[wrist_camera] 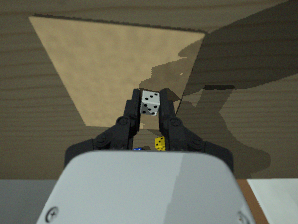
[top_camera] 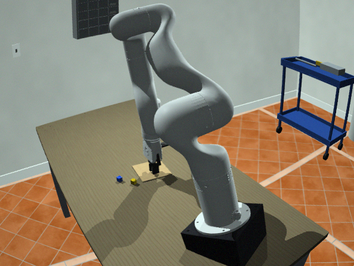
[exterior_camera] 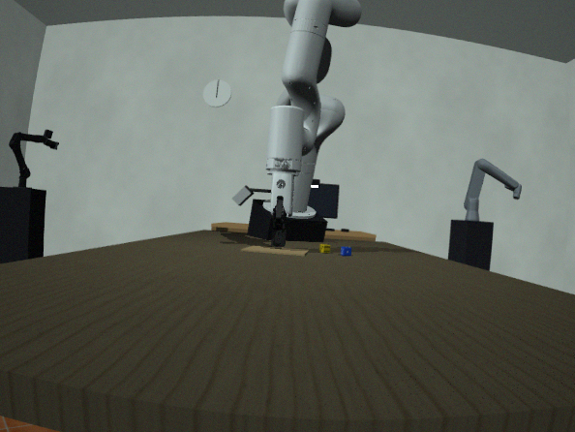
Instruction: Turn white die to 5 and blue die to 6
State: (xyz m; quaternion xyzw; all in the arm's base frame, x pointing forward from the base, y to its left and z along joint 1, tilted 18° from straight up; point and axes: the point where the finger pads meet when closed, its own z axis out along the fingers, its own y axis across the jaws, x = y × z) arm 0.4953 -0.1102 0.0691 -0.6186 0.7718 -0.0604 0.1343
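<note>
Now: the white die 10 mm below my hand. Also, from my hand: tan mat 30 mm below, 30 mm ahead, 10 mm to the right; yellow die 120 mm to the left, 20 mm below; blue die 150 mm to the left, 60 mm ahead, 20 mm below.
</note>
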